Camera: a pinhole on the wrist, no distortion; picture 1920 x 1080 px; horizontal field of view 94.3 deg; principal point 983.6 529.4 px. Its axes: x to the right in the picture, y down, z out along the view. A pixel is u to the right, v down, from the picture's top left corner.
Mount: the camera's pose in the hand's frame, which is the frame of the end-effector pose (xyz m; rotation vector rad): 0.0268 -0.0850 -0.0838 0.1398 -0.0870 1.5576
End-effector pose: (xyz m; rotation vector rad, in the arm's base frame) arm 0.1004 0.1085 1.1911 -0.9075 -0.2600 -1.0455
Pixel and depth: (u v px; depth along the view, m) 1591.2 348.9 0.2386
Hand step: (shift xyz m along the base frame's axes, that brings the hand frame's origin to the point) 0.1157 0.0846 0.1365
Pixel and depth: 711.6 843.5 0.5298
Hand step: -0.2475 0.3484 0.3463
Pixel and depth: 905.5 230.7 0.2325
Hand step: -0.0281 0.0081 0.2256
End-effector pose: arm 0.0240 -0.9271 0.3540 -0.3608 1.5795 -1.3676
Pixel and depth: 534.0 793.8 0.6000
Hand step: 0.2757 -0.3279 0.5278
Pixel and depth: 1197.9 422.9 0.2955
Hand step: 0.1192 -0.2001 0.0406
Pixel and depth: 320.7 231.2 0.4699
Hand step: -0.0109 -0.4970 0.3832
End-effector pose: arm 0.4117 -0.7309 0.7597 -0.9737 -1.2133 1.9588
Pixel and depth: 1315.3 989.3 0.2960
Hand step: -0.1300 -0.1902 0.1155
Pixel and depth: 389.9 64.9 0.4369
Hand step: -0.3350 0.2450 0.4232
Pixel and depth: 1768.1 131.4 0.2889
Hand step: -0.3014 -0.0166 -0.0867
